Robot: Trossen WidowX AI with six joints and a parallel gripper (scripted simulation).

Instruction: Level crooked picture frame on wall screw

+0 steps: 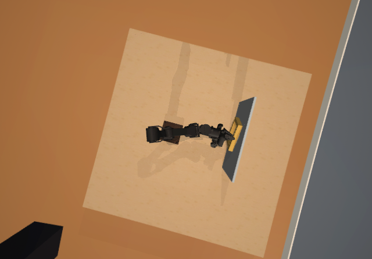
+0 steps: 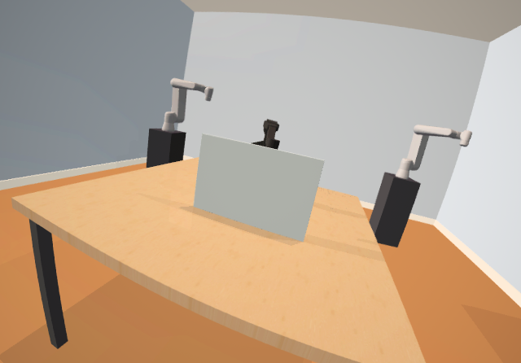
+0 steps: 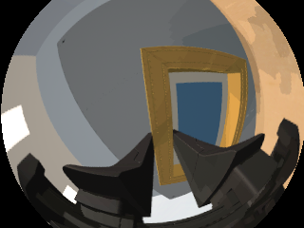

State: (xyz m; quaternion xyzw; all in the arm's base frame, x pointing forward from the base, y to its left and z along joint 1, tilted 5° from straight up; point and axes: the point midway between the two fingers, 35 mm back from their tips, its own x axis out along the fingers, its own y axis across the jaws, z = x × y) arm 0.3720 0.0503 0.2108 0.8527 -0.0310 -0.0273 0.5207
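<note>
Now: gripper tip 1 cm short of the picture frame, 2 cm to the right of it and 5 cm above it. Also, from my gripper tip: grey wall panel: 2 cm ahead, 1 cm to the left, 7 cm below.
</note>
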